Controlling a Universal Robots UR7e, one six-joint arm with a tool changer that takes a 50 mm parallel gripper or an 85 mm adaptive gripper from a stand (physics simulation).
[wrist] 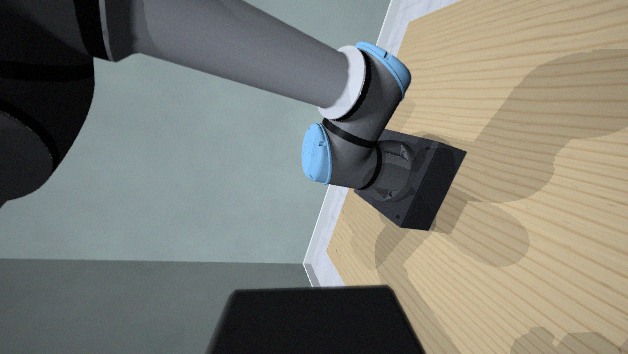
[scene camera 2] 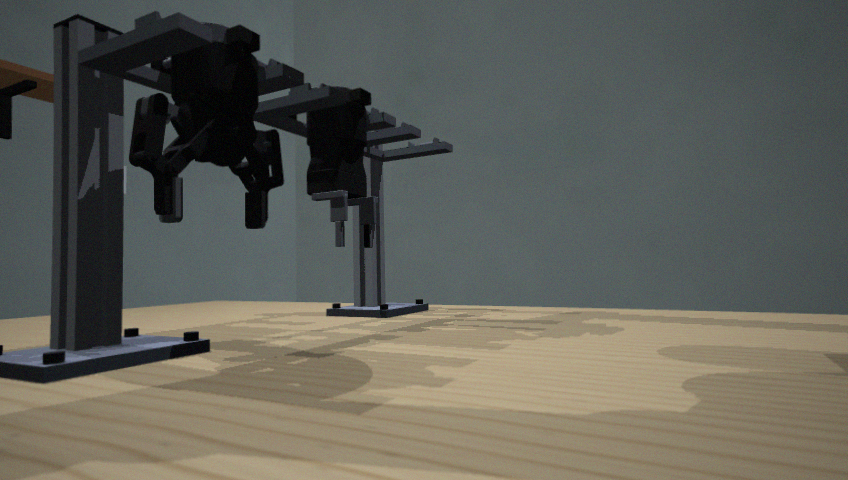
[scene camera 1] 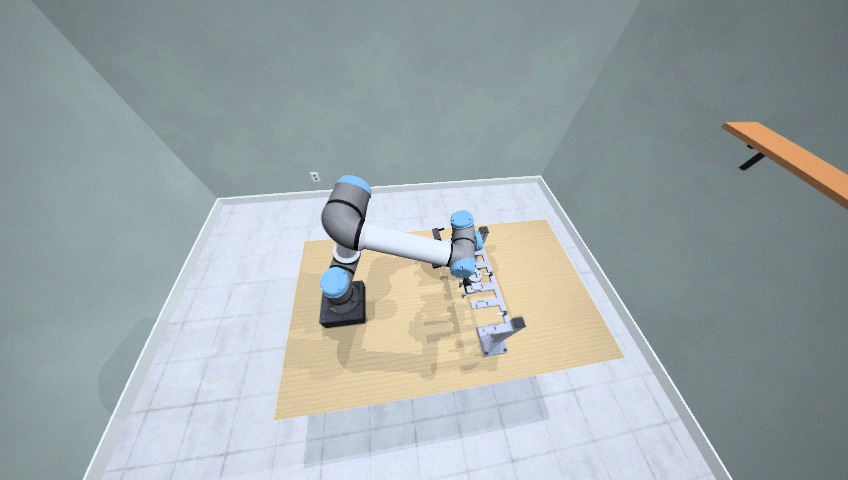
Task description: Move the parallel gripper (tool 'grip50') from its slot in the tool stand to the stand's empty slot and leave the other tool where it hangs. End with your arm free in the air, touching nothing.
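Seen in the pictures: arm's base, origin of the base link: (wrist: 390,171) (scene camera 1: 343,299).
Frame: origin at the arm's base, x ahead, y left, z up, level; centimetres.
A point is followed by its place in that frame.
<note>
The parallel gripper (scene camera 1: 474,287) (scene camera 2: 337,151) hangs in the middle slot of the tool stand (scene camera 1: 492,346) @[x 65.7, y -39.7, z -8.3 cm] (scene camera 2: 98,208) @[x 73.7, y 8.8, z 4.5 cm], its two thin fingers pointing down and apart. The larger black adaptive gripper (scene camera 2: 215,107) hangs in the slot beside it; the arm covers that place in scene camera 1. The empty slot's forks (scene camera 1: 480,304) @[x 58.3, y -25.2, z 18.7 cm] (scene camera 2: 419,149) @[x 58.0, y -34.4, z 17.9 cm] are on the parallel gripper's other side. My arm's wrist (scene camera 1: 462,243) @[x 47.6, y -14.5, z 53.4 cm] is over the adaptive gripper's end of the stand; contact cannot be told. I see no fingers on my arm; a black block (wrist: 320,320) fills the bottom of the wrist view.
The arm's base (scene camera 1: 343,306) @[x 0.8, y -6.1, z 6.5 cm] (wrist: 425,175) @[x 9.4, y 1.1, z -0.9 cm] stands on the wooden table (scene camera 1: 386,350) @[x 15.4, y -27.0, z -9.6 cm] (scene camera 2: 476,428) @[x 34.7, y 17.9, z -9.6 cm] (wrist: 560,230) @[x 27.7, y -2.0, z -9.6 cm]. The pale forearm (scene camera 1: 407,243) @[x 30.6, y -12.3, z 56.6 cm] reaches across to the stand. A dark part (scene camera 1: 437,235) shows left of the wrist; what it is cannot be told. An orange shelf (scene camera 1: 791,160) is on the right wall.
</note>
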